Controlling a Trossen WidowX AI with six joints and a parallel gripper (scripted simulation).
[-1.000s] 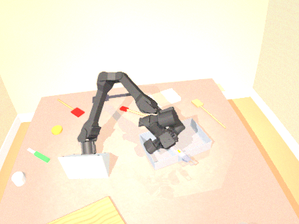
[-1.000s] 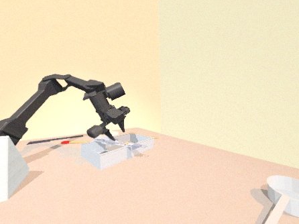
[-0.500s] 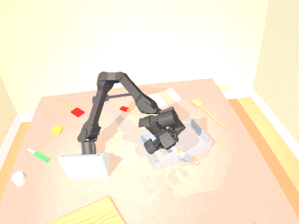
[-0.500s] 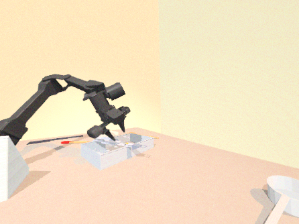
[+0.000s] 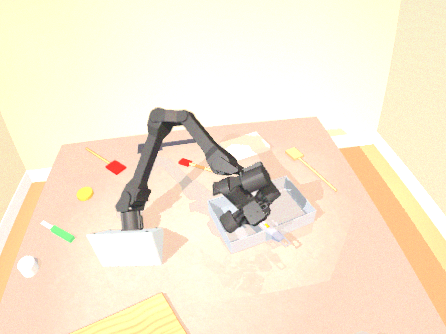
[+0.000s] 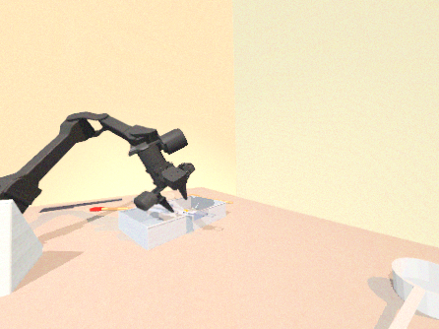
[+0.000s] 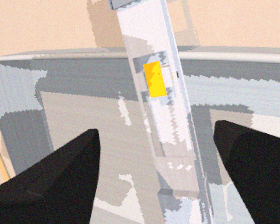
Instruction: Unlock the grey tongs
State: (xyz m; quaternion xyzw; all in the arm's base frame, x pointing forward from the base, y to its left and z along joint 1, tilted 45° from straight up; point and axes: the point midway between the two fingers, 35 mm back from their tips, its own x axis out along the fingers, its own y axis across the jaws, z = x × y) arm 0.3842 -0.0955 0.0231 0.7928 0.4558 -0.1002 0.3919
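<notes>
Now: the yellow lock mark 2 cm to the right of my gripper tip, 1 cm below it and 1 cm ahead of it. Round my gripper tip: wooden board (44 cm behind, 35 cm to the right, 7 cm below); then white box (47 cm to the left, 6 cm below, 5 cm ahead); then roasting tin (7 cm to the left, 5 cm below, 2 cm ahead).
</notes>
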